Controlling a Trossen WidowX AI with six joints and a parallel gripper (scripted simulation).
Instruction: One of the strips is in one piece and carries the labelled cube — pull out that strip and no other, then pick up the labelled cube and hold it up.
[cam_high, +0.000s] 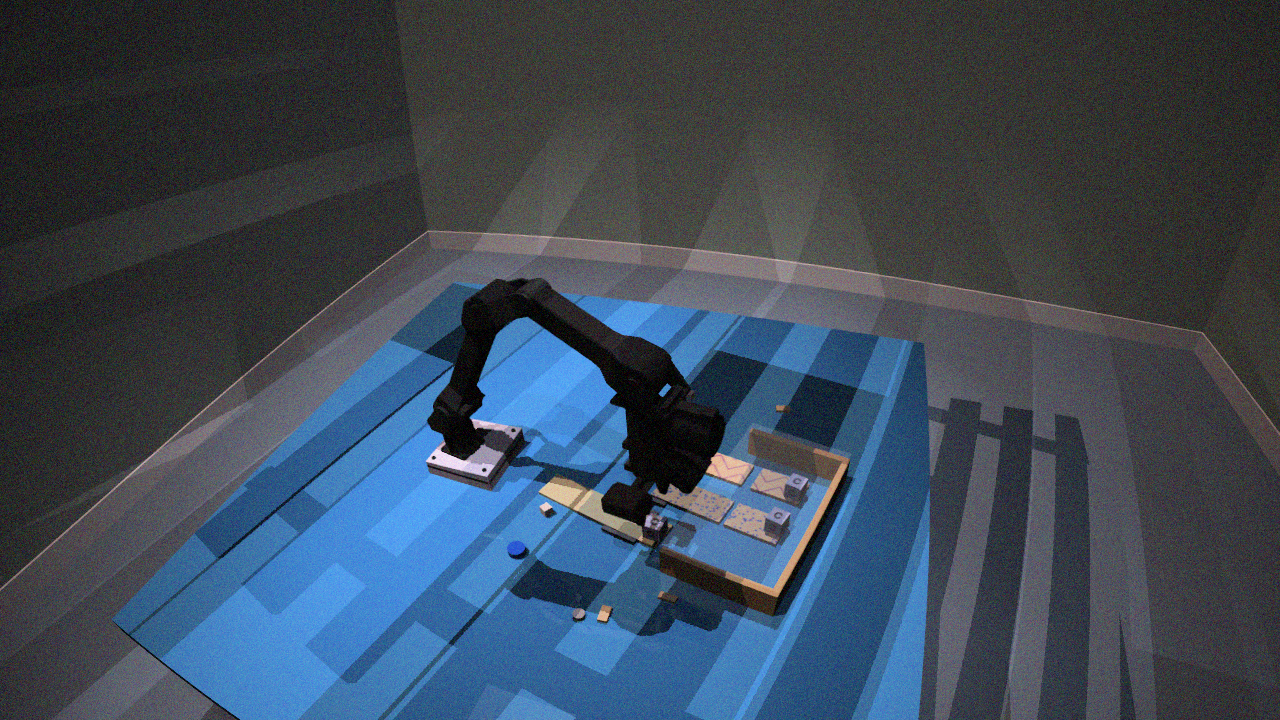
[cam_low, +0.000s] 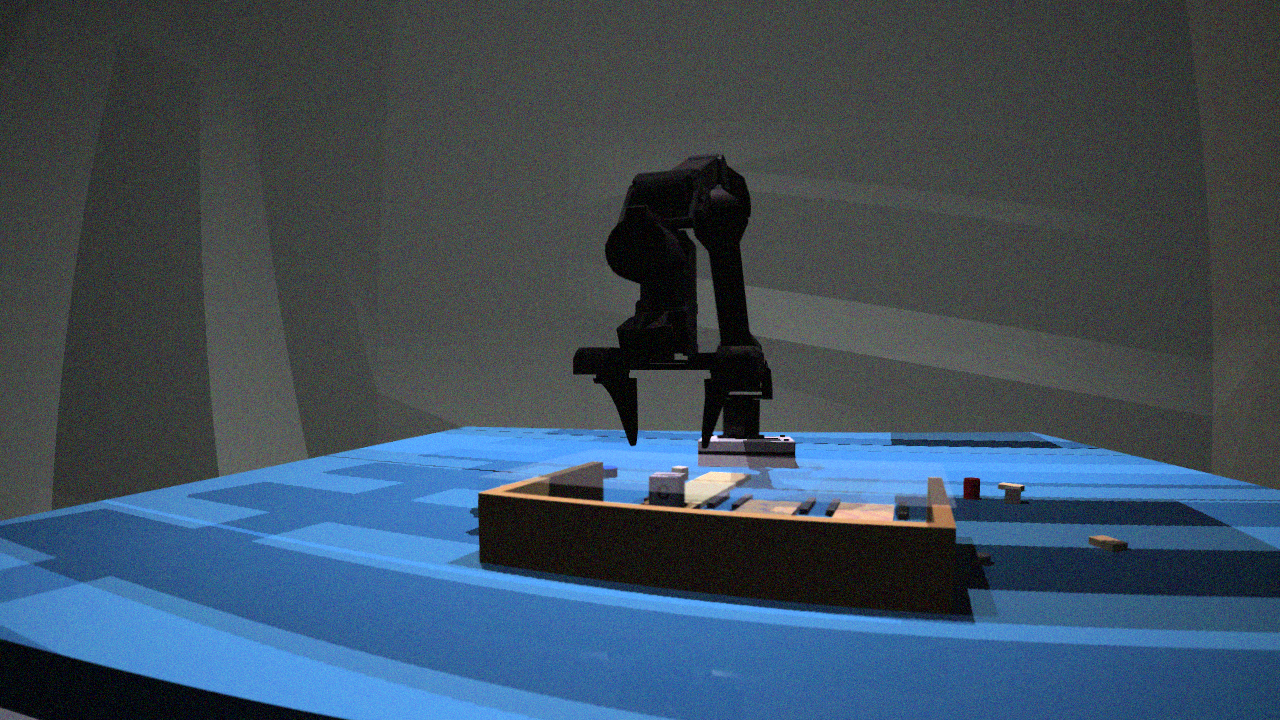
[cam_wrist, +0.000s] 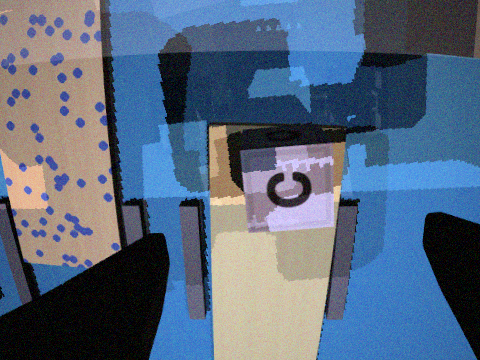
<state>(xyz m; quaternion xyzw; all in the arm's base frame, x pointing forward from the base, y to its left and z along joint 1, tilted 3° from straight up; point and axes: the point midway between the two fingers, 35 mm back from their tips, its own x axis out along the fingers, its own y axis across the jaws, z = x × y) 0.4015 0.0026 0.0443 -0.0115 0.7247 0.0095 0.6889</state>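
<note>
The plain strip is 100 mm behind my gripper tip, 10 mm to the left of it and 60 mm below it. Also, from my gripper tip: blue disc: 170 mm behind, 140 mm to the right, 60 mm below; then grey disc: 20 mm behind, 200 mm to the right, 60 mm below; then red cylinder: 130 mm behind, 310 mm to the left, 50 mm below.
</note>
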